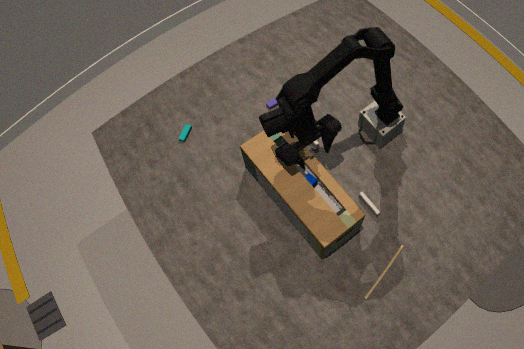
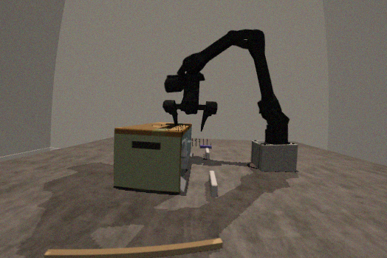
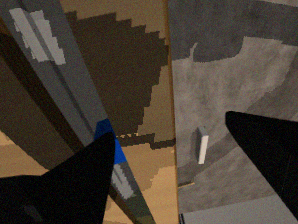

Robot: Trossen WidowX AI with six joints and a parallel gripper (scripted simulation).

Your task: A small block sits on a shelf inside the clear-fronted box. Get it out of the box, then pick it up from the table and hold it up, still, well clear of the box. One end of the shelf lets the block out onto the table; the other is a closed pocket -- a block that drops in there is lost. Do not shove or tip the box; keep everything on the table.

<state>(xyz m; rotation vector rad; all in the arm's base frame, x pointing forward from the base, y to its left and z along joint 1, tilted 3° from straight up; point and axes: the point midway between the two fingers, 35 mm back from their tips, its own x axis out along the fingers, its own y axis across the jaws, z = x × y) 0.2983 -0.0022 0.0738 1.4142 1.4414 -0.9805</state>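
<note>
The box is 50 mm below my gripper tip, 30 mm to the left of it and 30 mm ahead of it. Also, from my gripper tip: wooden stick 380 mm to the left, 110 mm below, 10 mm ahead; blue block 50 mm ahead, 30 mm to the left, 30 mm below; purple piece 300 mm to the right, 110 mm below, 60 mm behind.
</note>
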